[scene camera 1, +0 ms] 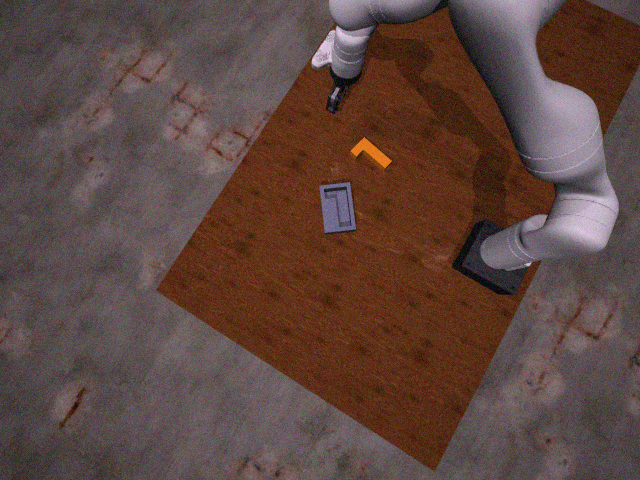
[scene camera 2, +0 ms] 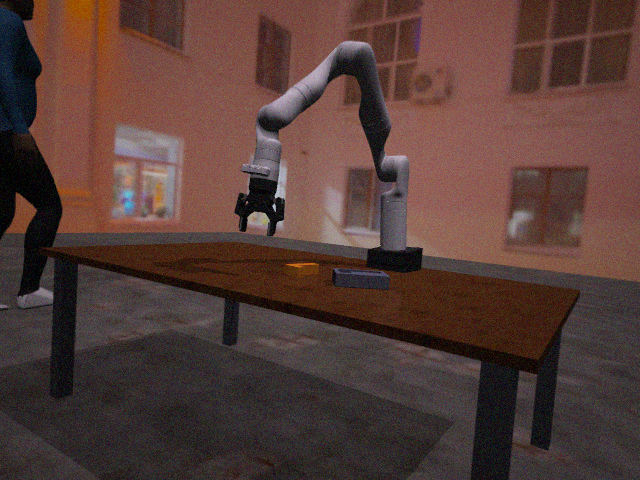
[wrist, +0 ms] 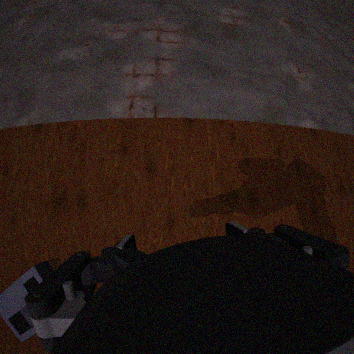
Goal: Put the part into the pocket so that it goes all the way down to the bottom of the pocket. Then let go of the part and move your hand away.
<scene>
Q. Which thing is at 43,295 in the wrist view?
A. My gripper.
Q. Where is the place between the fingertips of my gripper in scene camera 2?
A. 255,233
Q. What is my gripper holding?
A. Nothing.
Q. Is my gripper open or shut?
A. Open.
</scene>
